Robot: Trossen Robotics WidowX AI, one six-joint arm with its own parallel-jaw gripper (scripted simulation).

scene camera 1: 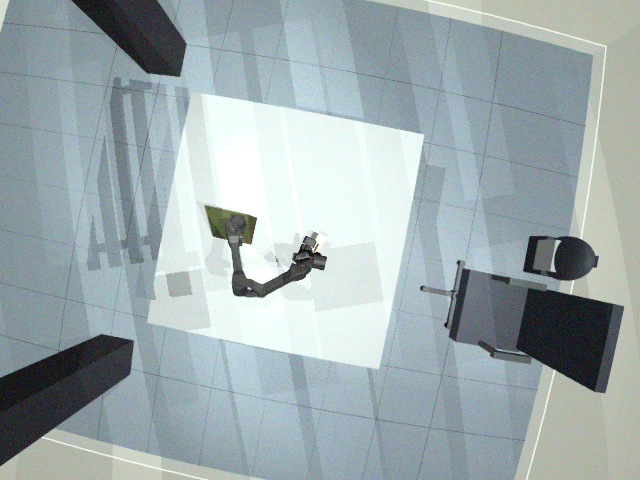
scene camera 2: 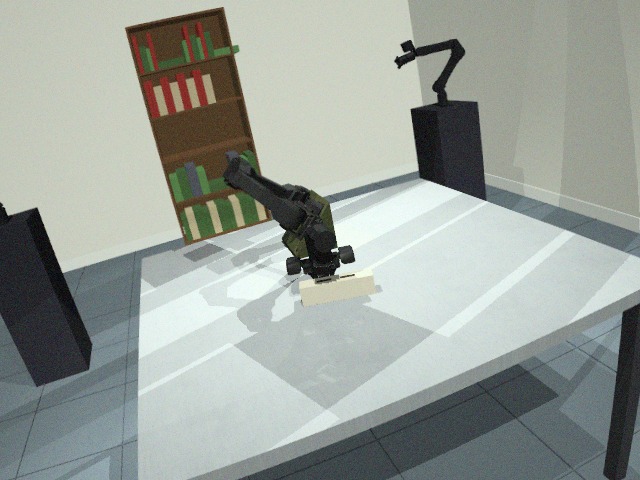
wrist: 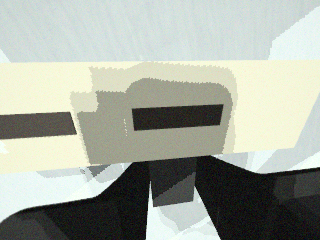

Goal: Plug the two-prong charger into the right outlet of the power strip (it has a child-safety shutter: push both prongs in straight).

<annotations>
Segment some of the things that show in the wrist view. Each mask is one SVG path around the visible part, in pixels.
My gripper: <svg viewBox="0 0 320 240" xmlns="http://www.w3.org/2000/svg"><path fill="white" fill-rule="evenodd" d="M148 161L132 162L111 185L95 197L34 206L13 213L0 222L0 240L146 240L150 189ZM197 156L195 187L221 240L320 240L320 167L261 174L227 163L211 155Z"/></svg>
A two-prong charger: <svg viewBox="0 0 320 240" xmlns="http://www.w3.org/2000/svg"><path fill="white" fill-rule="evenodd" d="M197 157L148 161L153 207L193 201Z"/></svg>
</annotations>
